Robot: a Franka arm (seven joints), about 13 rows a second.
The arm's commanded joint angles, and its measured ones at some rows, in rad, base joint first. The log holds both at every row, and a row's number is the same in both.
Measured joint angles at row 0:
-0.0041 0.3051 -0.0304 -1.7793 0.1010 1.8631 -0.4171
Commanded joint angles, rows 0 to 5:
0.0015 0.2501 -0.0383 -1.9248 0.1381 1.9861 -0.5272
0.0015 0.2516 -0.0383 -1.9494 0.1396 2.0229 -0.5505
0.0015 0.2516 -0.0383 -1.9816 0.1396 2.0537 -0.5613
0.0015 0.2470 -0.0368 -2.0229 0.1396 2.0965 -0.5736
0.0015 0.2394 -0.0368 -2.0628 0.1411 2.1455 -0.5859
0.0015 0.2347 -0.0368 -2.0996 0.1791 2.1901 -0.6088
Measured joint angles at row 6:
-0.0041 0.2906 -0.0304 -1.9981 0.1216 2.1136 -0.5621
